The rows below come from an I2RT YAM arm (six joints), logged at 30 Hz.
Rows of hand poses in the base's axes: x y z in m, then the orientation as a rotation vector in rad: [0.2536 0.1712 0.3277 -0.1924 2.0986 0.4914]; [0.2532 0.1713 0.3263 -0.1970 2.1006 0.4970]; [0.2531 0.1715 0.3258 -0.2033 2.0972 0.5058]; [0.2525 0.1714 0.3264 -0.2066 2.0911 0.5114]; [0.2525 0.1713 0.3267 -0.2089 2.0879 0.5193]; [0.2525 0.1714 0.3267 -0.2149 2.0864 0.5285]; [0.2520 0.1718 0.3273 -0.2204 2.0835 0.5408]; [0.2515 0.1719 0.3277 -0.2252 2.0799 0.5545]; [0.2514 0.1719 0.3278 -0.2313 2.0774 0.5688]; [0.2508 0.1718 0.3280 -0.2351 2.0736 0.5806]
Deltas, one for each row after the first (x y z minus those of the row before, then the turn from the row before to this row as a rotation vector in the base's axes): [-0.0004 0.0001 -0.0014 0.0016 0.0025 0.0057]; [-0.0001 0.0002 -0.0005 0.0043 -0.0022 0.0079]; [-0.0006 -0.0001 0.0006 0.0039 -0.0051 0.0042]; [0.0000 -0.0001 0.0003 0.0052 -0.0017 0.0047]; [0.0000 0.0001 0.0000 0.0043 -0.0002 0.0080]; [-0.0005 0.0004 0.0006 0.0069 -0.0007 0.0089]; [-0.0005 0.0001 0.0004 0.0083 -0.0009 0.0089]; [-0.0001 0.0000 0.0001 0.0079 0.0001 0.0102]; [-0.0006 -0.0001 0.0002 0.0074 -0.0013 0.0074]
